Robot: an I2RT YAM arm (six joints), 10 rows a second.
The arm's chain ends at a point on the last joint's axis. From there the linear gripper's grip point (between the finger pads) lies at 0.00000 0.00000 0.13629 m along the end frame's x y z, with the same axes.
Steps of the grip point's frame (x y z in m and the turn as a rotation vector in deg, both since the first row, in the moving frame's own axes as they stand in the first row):
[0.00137, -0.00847, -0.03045, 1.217, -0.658, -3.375]
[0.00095, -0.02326, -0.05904, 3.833, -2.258, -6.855]
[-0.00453, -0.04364, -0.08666, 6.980, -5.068, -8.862]
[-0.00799, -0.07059, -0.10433, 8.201, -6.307, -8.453]
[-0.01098, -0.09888, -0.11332, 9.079, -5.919, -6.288]
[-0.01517, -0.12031, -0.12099, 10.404, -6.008, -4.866]
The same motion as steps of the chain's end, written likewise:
[0.00302, -0.00562, -0.03041, 1.217, -0.658, -3.375]
[0.00685, -0.01449, -0.05863, 3.833, -2.258, -6.855]
[0.00871, -0.02809, -0.08512, 6.980, -5.068, -8.862]
[0.00831, -0.05236, -0.10212, 8.201, -6.307, -8.453]
[0.00417, -0.07822, -0.11089, 9.079, -5.919, -6.288]
[0.00005, -0.09638, -0.11801, 10.404, -6.008, -4.866]

